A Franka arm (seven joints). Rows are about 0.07 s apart.
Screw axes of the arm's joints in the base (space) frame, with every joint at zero. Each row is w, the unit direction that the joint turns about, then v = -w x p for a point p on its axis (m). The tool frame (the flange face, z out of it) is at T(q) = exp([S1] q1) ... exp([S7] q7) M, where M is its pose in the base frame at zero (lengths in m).
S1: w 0 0 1 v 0 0 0
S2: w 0 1 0 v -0.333 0 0
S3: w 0 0 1 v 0 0 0
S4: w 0 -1 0 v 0.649 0 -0.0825
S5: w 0 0 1 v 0 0 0
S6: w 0 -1 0 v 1.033 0 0
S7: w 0 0 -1 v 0 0.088 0
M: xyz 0.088 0 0.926 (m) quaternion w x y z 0 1 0 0
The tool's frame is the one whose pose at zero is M.
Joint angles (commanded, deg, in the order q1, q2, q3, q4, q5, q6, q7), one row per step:
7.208 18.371 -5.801 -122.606 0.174 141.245 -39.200
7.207 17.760 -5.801 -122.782 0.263 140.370 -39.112
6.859 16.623 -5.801 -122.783 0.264 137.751 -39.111
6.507 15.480 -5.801 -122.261 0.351 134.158 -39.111
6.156 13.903 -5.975 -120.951 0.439 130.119 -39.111
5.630 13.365 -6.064 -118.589 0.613 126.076 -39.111
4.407 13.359 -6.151 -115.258 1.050 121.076 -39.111
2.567 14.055 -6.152 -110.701 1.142 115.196 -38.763
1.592 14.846 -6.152 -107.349 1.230 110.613 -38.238
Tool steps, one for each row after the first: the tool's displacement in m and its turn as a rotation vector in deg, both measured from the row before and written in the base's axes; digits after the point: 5 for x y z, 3 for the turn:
-0.00190 -0.00006 0.00350 0.105 0.441 -0.189
-0.00347 -0.00350 0.00727 0.081 1.490 -0.420
-0.00252 -0.00338 0.00965 0.146 1.934 -0.490
0.00102 -0.00482 0.01913 0.181 1.155 -0.634
0.00531 -0.00559 0.01688 0.185 1.141 -0.746
0.00717 -0.01231 0.01802 0.388 1.648 -1.575
0.00953 -0.01814 0.01972 0.104 2.009 -2.183
0.00543 -0.00958 0.01184 0.084 2.012 -1.493

